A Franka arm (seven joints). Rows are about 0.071 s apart.
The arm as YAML. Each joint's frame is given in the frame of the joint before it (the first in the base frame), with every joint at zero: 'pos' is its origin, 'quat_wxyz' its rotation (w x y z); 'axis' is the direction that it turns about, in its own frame. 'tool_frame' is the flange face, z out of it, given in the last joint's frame.
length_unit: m
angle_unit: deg
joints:
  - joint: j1
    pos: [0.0, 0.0, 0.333]
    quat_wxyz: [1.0, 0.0, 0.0, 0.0]
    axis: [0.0, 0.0, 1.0]
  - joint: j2
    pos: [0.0, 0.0, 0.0]
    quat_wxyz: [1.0, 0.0, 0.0, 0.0]
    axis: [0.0, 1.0, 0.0]
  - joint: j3
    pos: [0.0, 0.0, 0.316]
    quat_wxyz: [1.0, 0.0, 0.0, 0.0]
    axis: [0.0, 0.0, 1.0]
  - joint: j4
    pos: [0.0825, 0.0, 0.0]
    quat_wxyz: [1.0, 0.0, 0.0, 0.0]
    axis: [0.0, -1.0, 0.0]
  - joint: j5
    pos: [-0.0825, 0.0, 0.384]
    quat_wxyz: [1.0, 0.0, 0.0, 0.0]
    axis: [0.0, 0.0, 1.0]
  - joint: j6
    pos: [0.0, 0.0, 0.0]
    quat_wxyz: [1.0, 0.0, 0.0, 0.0]
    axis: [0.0, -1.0, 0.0]
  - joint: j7
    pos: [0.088, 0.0, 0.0]
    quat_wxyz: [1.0, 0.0, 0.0, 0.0]
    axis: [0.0, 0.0, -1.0]
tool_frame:
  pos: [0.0, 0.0, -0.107]
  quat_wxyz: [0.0, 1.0, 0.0, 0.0]
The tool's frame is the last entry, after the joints.
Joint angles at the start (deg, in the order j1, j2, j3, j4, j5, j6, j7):
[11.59, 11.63, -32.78, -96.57, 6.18, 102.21, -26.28]
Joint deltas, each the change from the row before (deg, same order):
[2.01, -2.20, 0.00, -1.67, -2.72, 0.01, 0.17]
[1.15, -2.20, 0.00, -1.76, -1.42, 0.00, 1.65]
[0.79, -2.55, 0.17, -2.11, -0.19, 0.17, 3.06]
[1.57, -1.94, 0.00, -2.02, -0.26, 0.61, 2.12]
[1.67, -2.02, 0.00, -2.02, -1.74, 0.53, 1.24]
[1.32, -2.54, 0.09, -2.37, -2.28, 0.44, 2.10]
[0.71, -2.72, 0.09, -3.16, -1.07, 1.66, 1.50]
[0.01, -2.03, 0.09, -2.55, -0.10, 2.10, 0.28]
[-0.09, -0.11, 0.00, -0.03, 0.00, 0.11, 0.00]
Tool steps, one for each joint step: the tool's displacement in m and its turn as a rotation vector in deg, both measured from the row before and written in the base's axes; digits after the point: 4 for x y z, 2 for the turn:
[-0.0053, 0.0151, 0.0064, -1.41, 0.36, 2.43]
[-0.0078, 0.0081, 0.0052, -0.32, -0.02, -0.24]
[-0.0094, 0.0076, 0.0049, 0.88, -0.56, -2.16]
[-0.0053, 0.0136, 0.0007, 0.57, -0.41, -0.54]
[-0.0063, 0.0123, 0.0009, -0.68, -0.04, 0.90]
[-0.0097, 0.0088, 0.0017, -0.96, -0.03, -0.01]
[-0.0109, 0.0049, -0.0022, 0.21, -0.90, -0.25]
[-0.0079, 0.0004, -0.0023, 0.74, -1.45, 0.00]
[-0.0004, -0.0009, 0.0008, 0.03, -0.18, -0.09]

